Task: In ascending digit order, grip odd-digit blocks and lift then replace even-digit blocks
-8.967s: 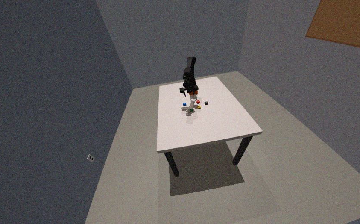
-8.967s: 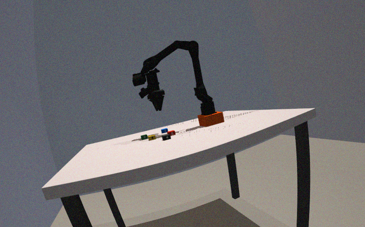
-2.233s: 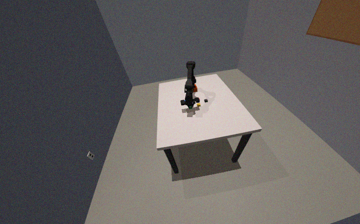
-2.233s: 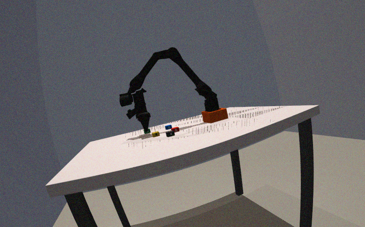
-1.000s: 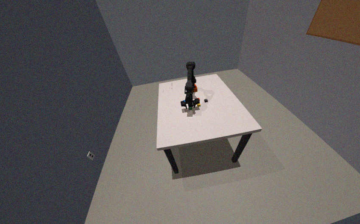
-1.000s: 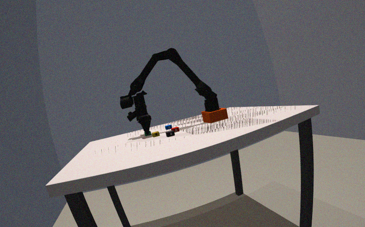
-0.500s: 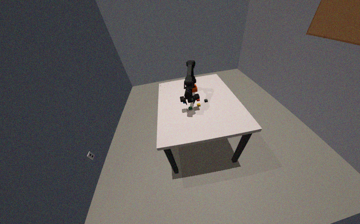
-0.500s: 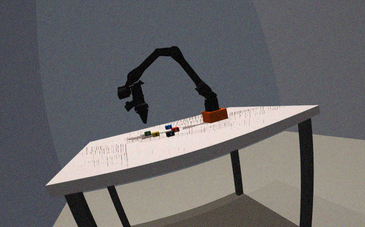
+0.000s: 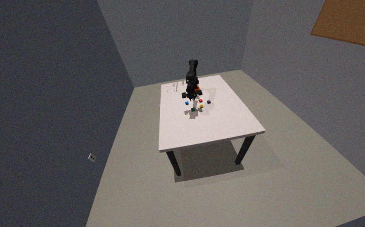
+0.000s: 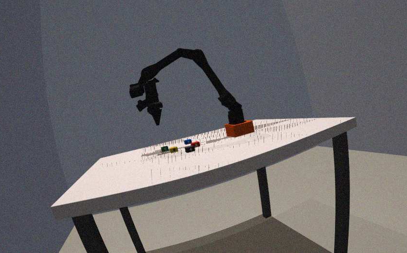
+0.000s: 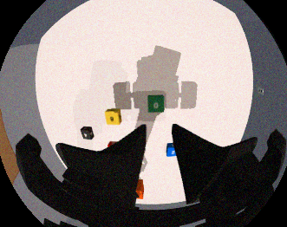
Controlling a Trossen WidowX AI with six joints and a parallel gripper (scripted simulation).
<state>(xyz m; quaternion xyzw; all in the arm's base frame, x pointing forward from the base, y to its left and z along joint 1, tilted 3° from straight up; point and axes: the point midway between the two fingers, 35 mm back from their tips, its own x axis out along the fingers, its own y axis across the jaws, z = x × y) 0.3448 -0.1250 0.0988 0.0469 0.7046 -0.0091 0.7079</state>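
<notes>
My gripper tip is 14 cm past the blue block, 11 cm above it and 4 cm to the left of it. Also, from my gripper tip: red block 12 cm to the left, 12 cm behind, 11 cm below; then yellow block 11 cm below, 10 cm to the left, 3 cm behind; then green block 11 cm below, 1 cm behind.
</notes>
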